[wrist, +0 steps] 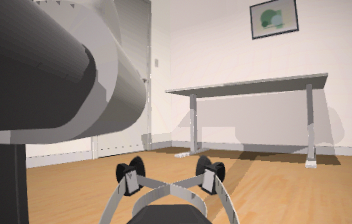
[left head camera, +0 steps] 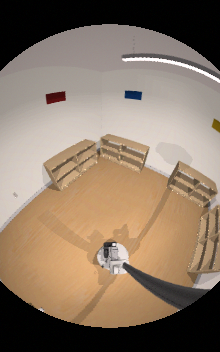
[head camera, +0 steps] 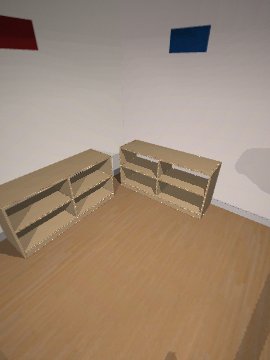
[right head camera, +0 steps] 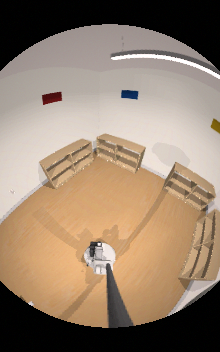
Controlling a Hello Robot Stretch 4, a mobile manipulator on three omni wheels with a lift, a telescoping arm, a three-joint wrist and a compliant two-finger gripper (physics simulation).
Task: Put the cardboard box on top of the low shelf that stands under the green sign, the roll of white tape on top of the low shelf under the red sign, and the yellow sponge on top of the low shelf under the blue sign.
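Places are measured from the robot's base along level axes (x back, y right, z up), in centimetres.
Pixels of known places: gripper, fingertip midpoint: [wrist: 170,168] [left head camera: 106,267] [right head camera: 90,266].
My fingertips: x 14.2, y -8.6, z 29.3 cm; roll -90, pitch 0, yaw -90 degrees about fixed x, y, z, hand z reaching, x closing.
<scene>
Behind a point stands the place of what it marks.
The red sign [head camera: 17,33] @(x -193.9, y -97.1, z 172.5 cm) [left head camera: 55,97] @(x -188.6, y -101.1, z 171.0 cm) [right head camera: 52,98] @(x -189.8, y -100.2, z 169.4 cm) hangs on the left wall above a low shelf [head camera: 55,173] @(x -170.4, y -83.1, z 58.3 cm) [left head camera: 70,151] @(x -171.9, y -80.9, z 58.2 cm) [right head camera: 65,151] @(x -168.3, y -80.0, z 58.2 cm). The blue sign [head camera: 190,39] @(x -237.9, y 49.3, z 172.8 cm) [left head camera: 133,95] @(x -237.9, y 49.5, z 170.0 cm) [right head camera: 129,94] @(x -238.5, y 48.7, z 171.1 cm) hangs above another low shelf [head camera: 170,154] @(x -220.5, y 39.2, z 58.3 cm) [left head camera: 125,142] @(x -212.0, y 37.1, z 58.3 cm) [right head camera: 121,141] @(x -217.4, y 38.6, z 58.3 cm), right of the corner. No object shows on either shelf top. My gripper [wrist: 170,168] @(x 14.2, y -8.6, z 29.3 cm) is open and empty, with its two fingertips wide apart over the floor. The cardboard box, white tape, yellow sponge and green sign do not show in these views.
Two more low shelves stand at the right in the fisheye views, one nearer the blue sign [left head camera: 198,176] @(x -100.8, y 185.2, z 58.3 cm) [right head camera: 195,176] @(x -107.8, y 190.4, z 58.2 cm). A yellow sign [left head camera: 216,125] @(x -126.2, y 199.0, z 171.3 cm) [right head camera: 216,125] @(x -125.5, y 199.7, z 172.5 cm) is at the right edge. The wrist view shows a grey table [wrist: 250,86] @(x 181.7, y -82.4, z 66.8 cm) by the wall, below a framed picture [wrist: 274,19] @(x 219.0, y -131.7, z 154.4 cm).
</scene>
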